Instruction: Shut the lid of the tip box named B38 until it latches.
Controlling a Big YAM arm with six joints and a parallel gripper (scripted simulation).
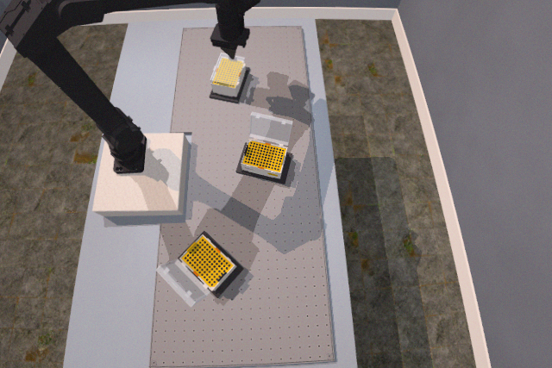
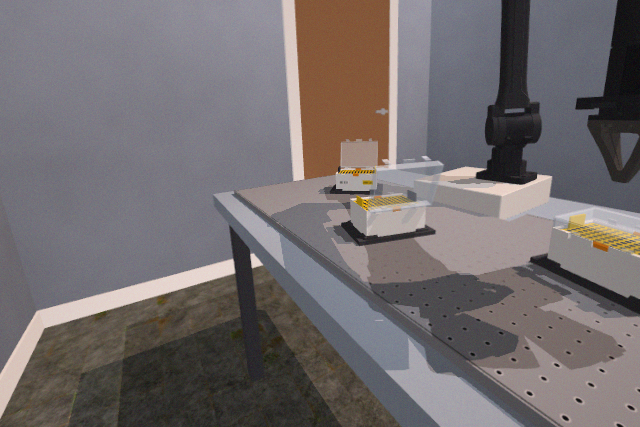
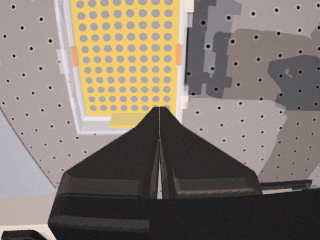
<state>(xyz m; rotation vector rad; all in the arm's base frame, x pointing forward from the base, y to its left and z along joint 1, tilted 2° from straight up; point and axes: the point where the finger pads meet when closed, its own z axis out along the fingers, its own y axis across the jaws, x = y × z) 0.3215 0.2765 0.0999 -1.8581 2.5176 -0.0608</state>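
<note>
My hand is 9 cm above the yellow tip rack, 2 cm past it and 1 cm to the right of it. From my hand the other things lie so: tip box: 30 cm to the right, 8 cm below, 8 cm ahead; then clear lid: 25 cm to the right, 10 cm ahead, 4 cm below.
</note>
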